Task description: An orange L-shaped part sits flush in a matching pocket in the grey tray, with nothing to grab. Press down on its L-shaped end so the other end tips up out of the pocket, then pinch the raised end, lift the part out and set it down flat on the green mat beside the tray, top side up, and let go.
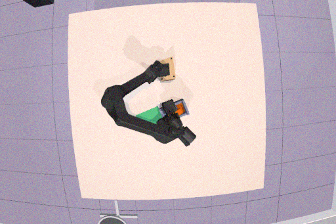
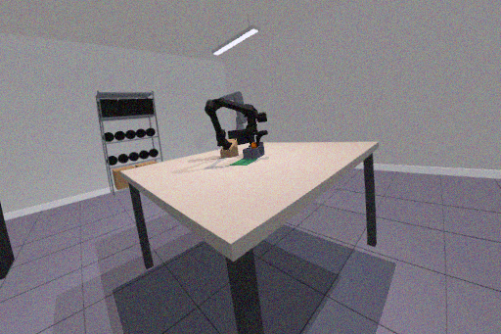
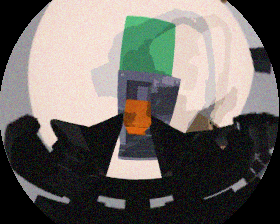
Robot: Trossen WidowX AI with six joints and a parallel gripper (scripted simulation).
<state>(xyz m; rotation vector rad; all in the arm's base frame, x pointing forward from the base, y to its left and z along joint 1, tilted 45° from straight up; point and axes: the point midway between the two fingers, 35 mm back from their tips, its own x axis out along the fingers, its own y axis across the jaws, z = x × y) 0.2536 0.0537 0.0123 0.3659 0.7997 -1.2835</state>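
The orange L-shaped part lies 3 cm to the left of my gripper tip, 3 cm below it and 3 cm behind it. Round my gripper tip: green mat: 14 cm to the right, 8 cm below, 3 cm ahead.
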